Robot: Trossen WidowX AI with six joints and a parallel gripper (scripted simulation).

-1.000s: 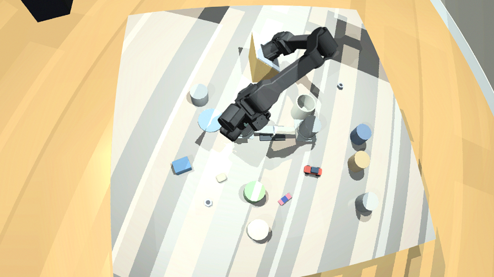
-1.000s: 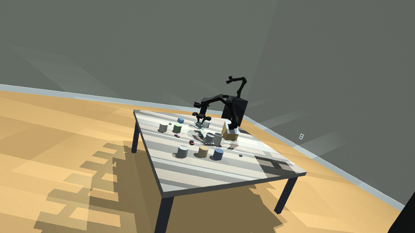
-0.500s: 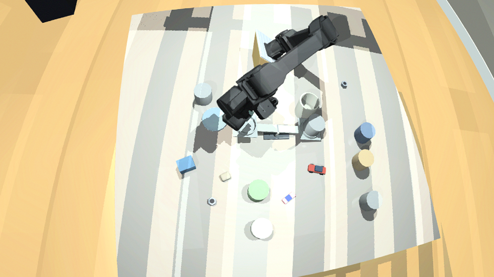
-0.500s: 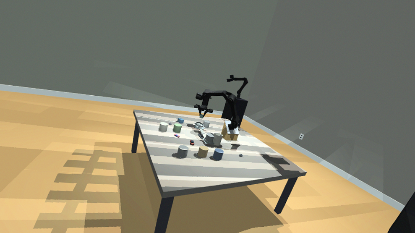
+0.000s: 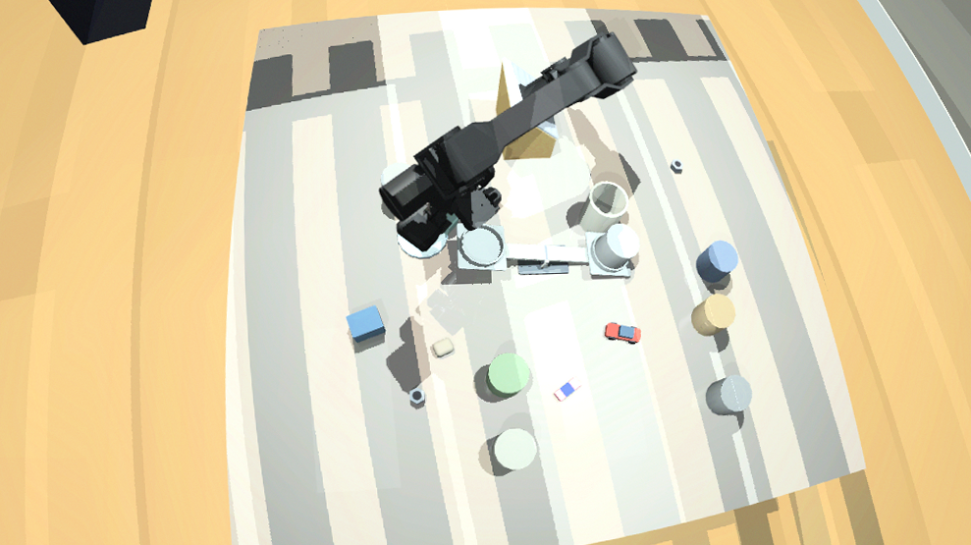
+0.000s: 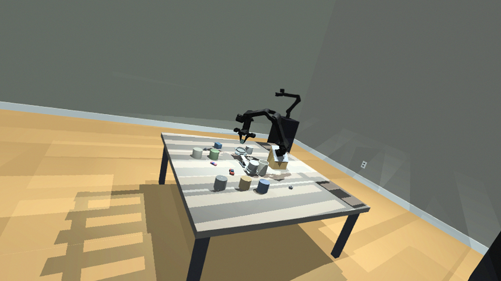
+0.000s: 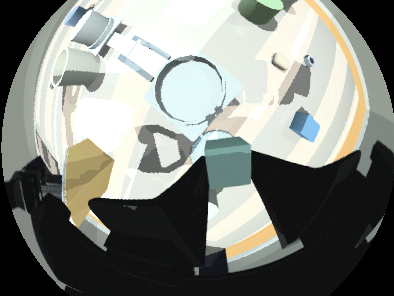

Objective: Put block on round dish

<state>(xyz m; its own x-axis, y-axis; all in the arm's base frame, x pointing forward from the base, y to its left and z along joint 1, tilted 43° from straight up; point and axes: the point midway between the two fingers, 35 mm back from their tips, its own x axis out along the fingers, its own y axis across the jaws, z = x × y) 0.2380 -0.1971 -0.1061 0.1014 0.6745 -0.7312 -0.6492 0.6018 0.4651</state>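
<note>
My gripper tip is 40 mm past the round pale-blue dish, 40 mm to the left of it and 130 mm above it. Also, from my gripper tip: teal block: 10 mm above; then pebble: 190 mm ahead, 40 mm to the right, 120 mm below; then blue box: 120 mm ahead, 180 mm to the right, 110 mm below.
</note>
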